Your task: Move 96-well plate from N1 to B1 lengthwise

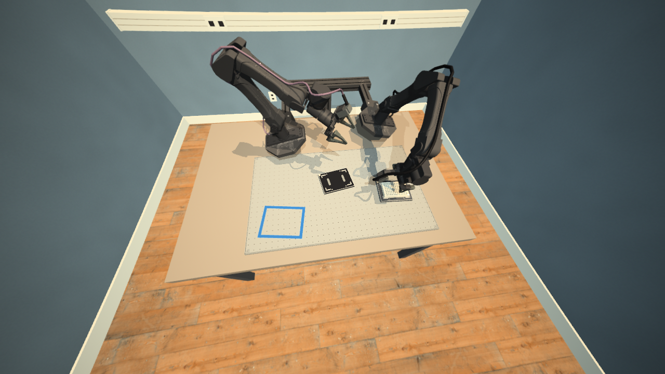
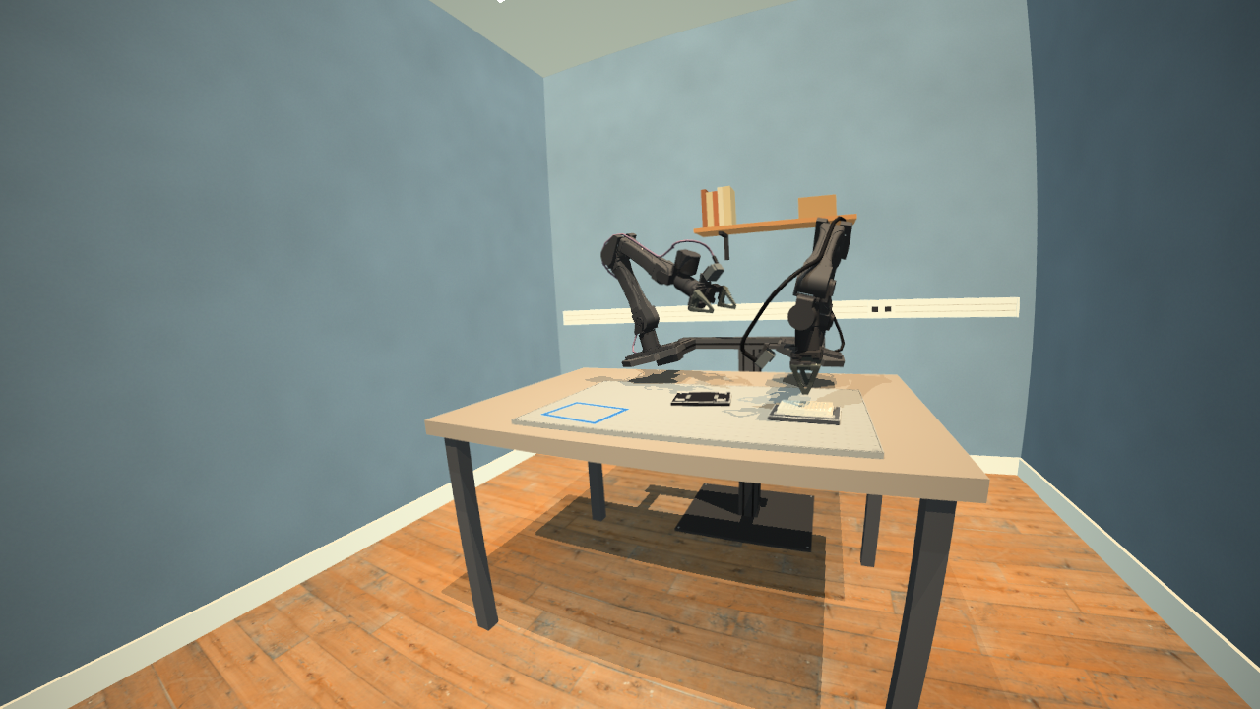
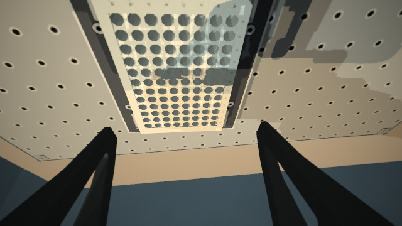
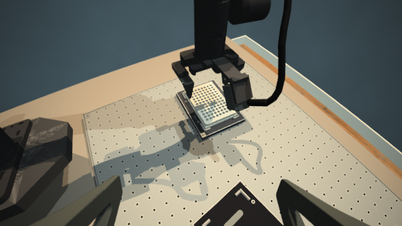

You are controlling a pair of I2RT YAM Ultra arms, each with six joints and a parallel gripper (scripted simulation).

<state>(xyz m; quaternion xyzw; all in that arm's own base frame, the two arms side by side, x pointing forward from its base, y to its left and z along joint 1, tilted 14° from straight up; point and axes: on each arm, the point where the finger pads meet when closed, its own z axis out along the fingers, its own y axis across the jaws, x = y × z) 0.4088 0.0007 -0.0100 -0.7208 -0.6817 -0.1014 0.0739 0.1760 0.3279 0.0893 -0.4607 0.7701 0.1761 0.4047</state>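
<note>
Now: the 96-well plate 5 cm below my left hand. From my left hand the other things lie so: black plate nest: 28 cm to the right, 13 cm behind, 7 cm below.
</note>
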